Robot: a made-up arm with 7 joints.
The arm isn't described. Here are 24 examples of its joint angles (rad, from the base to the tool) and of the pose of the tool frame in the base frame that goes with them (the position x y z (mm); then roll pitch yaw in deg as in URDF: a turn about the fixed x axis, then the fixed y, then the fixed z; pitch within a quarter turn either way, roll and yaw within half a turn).
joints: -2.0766 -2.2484 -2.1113 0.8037 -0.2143 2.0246 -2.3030
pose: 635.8 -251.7 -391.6 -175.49 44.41 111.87
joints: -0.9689 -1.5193 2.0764 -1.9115 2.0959 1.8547 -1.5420
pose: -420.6 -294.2 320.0 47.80 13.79 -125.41
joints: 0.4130 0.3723 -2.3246 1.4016 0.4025 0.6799 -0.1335
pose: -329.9 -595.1 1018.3 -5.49 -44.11 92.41
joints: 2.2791 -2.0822 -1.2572 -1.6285 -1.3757 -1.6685 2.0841
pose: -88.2 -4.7 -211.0 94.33 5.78 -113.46
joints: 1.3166 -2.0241 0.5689 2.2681 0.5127 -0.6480 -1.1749
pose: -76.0 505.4 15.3 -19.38 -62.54 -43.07
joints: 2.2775 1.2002 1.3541 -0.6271 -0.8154 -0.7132 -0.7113
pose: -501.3 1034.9 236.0 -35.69 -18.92 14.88
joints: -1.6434 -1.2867 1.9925 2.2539 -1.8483 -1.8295 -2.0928
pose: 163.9 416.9 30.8 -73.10 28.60 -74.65
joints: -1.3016 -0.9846 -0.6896 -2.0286 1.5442 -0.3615 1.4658
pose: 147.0 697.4 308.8 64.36 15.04 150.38
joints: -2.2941 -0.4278 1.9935 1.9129 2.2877 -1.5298 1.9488
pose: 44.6 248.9 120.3 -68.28 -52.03 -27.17
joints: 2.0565 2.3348 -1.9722 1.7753 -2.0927 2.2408 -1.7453
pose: 319.5 189.2 -99.0 160.06 2.02 92.47
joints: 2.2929 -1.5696 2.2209 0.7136 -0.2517 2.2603 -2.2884
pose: 165.2 249.2 1031.8 37.72 -6.12 -93.15
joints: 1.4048 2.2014 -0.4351 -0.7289 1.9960 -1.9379 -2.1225
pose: -547.4 -42.3 243.9 98.08 11.35 20.54
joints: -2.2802 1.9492 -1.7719 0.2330 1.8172 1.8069 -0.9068
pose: -401.8 -418.5 647.1 -41.14 13.41 -165.55
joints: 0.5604 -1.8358 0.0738 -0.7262 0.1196 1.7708 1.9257
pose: -70.1 168.4 -749.0 172.90 -60.43 113.14
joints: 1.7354 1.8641 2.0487 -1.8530 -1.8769 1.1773 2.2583
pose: -542.9 -122.6 1199.6 18.15 56.16 -109.27
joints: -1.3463 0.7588 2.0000 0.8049 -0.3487 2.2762 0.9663
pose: 445.6 -771.5 -189.1 162.97 53.69 157.10
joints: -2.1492 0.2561 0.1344 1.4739 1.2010 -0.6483 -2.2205
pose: -597.4 -189.9 -150.4 -68.24 -38.53 34.71
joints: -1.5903 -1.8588 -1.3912 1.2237 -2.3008 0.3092 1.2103
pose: 91.4 -73.0 -651.4 175.43 5.51 177.67
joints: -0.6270 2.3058 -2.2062 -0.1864 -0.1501 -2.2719 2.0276
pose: 115.0 166.4 82.5 -8.62 -6.01 169.76
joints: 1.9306 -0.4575 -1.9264 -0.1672 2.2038 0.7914 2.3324
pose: 504.1 418.2 -586.6 -173.39 24.99 -143.07
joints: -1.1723 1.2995 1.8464 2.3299 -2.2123 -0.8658 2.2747
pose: 373.2 -466.3 323.9 14.56 -16.24 77.29
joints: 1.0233 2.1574 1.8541 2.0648 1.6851 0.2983 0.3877
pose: -288.4 475.2 -157.2 -160.56 46.42 -66.26
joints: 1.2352 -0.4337 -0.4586 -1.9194 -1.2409 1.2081 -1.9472
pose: 622.8 584.0 -364.5 -112.17 11.14 -52.83
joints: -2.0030 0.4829 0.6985 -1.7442 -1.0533 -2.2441 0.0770
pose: 270.8 -96.3 -89.9 -42.46 -44.76 -5.25
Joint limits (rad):
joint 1: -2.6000..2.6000
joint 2: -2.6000..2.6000
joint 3: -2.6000..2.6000
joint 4: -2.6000..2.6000
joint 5: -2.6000..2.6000
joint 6: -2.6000..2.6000
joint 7: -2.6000..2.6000
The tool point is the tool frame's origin. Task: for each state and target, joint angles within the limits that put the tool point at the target. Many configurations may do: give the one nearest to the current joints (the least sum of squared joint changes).
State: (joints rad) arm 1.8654 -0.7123 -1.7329 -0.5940 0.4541 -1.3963 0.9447
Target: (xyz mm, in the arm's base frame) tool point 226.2 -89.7 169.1
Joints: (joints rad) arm 2.2002 -1.2444 -1.0448 -0.5642 0.6927 -1.9541 1.0933
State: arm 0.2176 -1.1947 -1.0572 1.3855 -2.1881 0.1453 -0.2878
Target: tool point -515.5 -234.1 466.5
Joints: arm 0.2751 -0.9387 -0.4865 1.9074 -2.0760 -0.2529 -0.1661
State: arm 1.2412 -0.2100 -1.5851 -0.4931 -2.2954 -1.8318 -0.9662
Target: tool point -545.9 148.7 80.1
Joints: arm 1.3479 0.4568 -2.0263 -0.7501 -2.2269 -1.8740 -1.0362
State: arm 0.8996 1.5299 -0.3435 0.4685 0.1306 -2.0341 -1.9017
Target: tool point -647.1 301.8 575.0
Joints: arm 0.8851 1.5094 -0.2266 0.2242 0.0249 -1.4930 -1.9497
